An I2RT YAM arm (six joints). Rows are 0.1 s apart.
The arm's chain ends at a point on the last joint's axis. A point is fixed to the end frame.
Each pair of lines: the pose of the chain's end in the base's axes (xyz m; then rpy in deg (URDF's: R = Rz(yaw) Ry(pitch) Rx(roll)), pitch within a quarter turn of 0, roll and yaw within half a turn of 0), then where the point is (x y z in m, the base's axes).
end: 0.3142 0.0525 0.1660 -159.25 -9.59 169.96
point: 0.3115 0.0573 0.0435
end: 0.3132 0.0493 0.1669 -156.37 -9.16 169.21
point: 0.3104 0.0480 0.0443
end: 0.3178 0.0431 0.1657 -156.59 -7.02 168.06
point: 0.3195 0.0413 0.0431
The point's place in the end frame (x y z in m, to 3 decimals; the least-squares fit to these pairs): -0.017 0.047 0.112
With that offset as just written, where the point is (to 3 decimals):
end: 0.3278 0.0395 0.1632 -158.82 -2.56 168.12
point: 0.340 0.040 0.041
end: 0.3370 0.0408 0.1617 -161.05 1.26 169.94
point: 0.358 0.045 0.041
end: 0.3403 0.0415 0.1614 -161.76 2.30 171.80
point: 0.363 0.048 0.041
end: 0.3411 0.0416 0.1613 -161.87 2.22 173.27
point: 0.364 0.049 0.041
